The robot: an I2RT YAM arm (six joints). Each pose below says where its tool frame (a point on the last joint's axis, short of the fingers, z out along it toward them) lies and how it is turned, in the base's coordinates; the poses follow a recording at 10 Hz.
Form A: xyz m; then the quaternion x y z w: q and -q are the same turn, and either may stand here.
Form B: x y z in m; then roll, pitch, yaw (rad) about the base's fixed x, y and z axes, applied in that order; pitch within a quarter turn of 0, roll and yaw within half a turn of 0. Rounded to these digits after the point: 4 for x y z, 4 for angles.
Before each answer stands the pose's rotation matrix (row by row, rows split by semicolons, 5 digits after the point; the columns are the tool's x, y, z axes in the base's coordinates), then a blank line. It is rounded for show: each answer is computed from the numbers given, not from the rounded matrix.
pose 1, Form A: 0.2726 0.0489 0.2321 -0.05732 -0.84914 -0.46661 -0.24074
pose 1, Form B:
-0.87752 -0.12732 0.46233; 0.32201 0.55798 0.76483; -0.35535 0.82003 -0.44864

0.2726 0.0489 0.2321 2.0714 0.3633 2.7899
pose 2, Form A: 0.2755 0.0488 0.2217 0.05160 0.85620 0.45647 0.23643
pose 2, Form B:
-0.88288 -0.12749 0.45197; 0.30420 0.57795 0.75726; -0.35775 0.80605 -0.47147

0.2755 0.0488 0.2217 2.1001 0.3659 2.8098
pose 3, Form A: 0.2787 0.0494 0.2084 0.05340 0.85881 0.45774 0.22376
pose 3, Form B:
-0.89416 -0.11313 0.43322; 0.29657 0.57525 0.76233; -0.33545 0.81012 -0.48081

0.2787 0.0494 0.2084 2.1064 0.3421 2.8213
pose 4, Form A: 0.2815 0.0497 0.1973 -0.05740 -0.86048 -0.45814 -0.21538
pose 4, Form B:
-0.90063 -0.09857 0.42325; 0.29613 0.57363 0.76371; -0.31807 0.81317 -0.48744

0.2815 0.0497 0.1973 2.1108 0.3237 2.8239
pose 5, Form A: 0.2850 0.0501 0.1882 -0.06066 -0.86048 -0.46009 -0.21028
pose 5, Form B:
-0.90421 -0.08910 0.41770; 0.29789 0.56928 0.76628; -0.30606 0.81730 -0.48820

0.2850 0.0501 0.1882 2.1093 0.3111 2.8233
